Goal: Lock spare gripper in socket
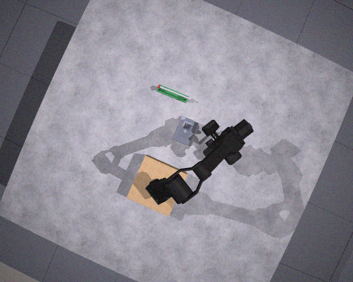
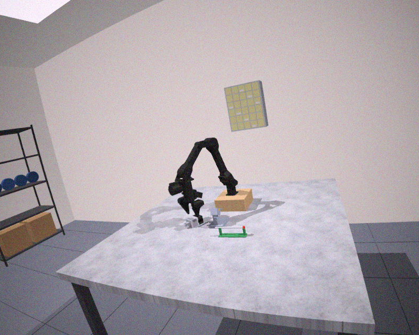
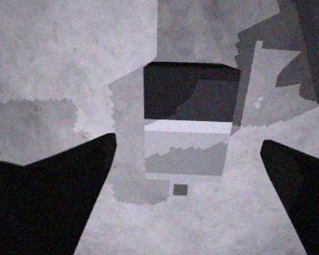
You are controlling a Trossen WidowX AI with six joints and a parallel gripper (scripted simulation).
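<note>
Right now the spare gripper is 1 cm ahead of my gripper tip and 3 cm below it. Round my gripper tip: green cradle: 9 cm ahead, 28 cm to the left, 3 cm below; then socket mount: 2 cm behind, 15 cm to the left.
</note>
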